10 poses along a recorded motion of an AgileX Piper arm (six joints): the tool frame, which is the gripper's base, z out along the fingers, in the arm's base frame.
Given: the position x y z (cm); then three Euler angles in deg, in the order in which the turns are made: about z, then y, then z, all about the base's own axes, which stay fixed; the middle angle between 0 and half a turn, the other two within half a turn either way.
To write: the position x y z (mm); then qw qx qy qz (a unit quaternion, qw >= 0). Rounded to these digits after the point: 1 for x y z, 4 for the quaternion.
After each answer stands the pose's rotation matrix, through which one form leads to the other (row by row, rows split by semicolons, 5 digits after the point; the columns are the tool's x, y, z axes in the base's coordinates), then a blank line. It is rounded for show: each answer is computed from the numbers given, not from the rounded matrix.
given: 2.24 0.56 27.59 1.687 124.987 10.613
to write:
22.4 5.6 275.9 0.4592 -0.0690 0.8843 0.0495
-0.56876 -0.16750 0.80527; -0.07662 0.98558 0.15089; -0.81893 0.02412 -0.57339

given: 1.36 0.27 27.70 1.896 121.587 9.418
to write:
13.6 2.7 277.0 0.4856 -0.0573 0.8710 0.0481
-0.52186 -0.14645 0.84036; -0.05302 0.98882 0.13939; -0.85138 0.02818 -0.52379

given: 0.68 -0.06 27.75 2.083 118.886 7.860
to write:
6.8 -0.6 277.5 0.5065 -0.0434 0.8600 0.0441
-0.48318 -0.11927 0.86736; -0.03001 0.99235 0.11974; -0.87500 0.03182 -0.48307

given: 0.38 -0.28 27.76 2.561 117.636 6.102
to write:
3.8 -2.8 277.6 0.5163 -0.0264 0.8551 0.0391
-0.46551 -0.08558 0.88089; -0.00483 0.99554 0.09417; -0.88503 0.03959 -0.46385

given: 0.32 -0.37 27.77 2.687 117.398 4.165
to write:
3.2 -3.7 277.7 0.5186 -0.0110 0.8544 0.0310
-0.46185 -0.05103 0.88549; 0.01337 0.99783 0.06448; -0.88686 0.04162 -0.46017

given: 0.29 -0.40 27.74 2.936 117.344 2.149
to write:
2.9 -4.0 277.4 0.5194 0.0059 0.8542 0.0231
-0.46033 -0.01394 0.88764; 0.03398 0.99887 0.03331; -0.88710 0.04550 -0.45933

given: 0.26 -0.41 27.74 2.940 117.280 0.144
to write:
2.6 -4.1 277.4 0.5202 0.0208 0.8537 0.0140
-0.45786 0.02100 0.88877; 0.05014 0.99874 0.00223; -0.88761 0.04559 -0.45834

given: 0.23 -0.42 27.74 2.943 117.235 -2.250
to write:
2.3 -4.2 277.4 0.5207 0.0387 0.8528 0.0031
-0.45467 0.06269 0.88845; 0.06925 0.99699 -0.03491; -0.88796 0.04565 -0.45764

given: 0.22 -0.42 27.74 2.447 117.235 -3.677
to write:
2.2 -4.2 277.4 0.5207 0.0456 0.8525 -0.0056
-0.45354 0.08357 0.88731; 0.07193 0.99578 -0.05702; -0.88833 0.03796 -0.45764

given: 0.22 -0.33 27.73 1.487 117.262 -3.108
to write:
2.2 -3.3 277.3 0.5205 0.0342 0.8531 -0.0074
-0.45583 0.06607 0.88761; 0.05074 0.99755 -0.04820; -0.88862 0.02307 -0.45806

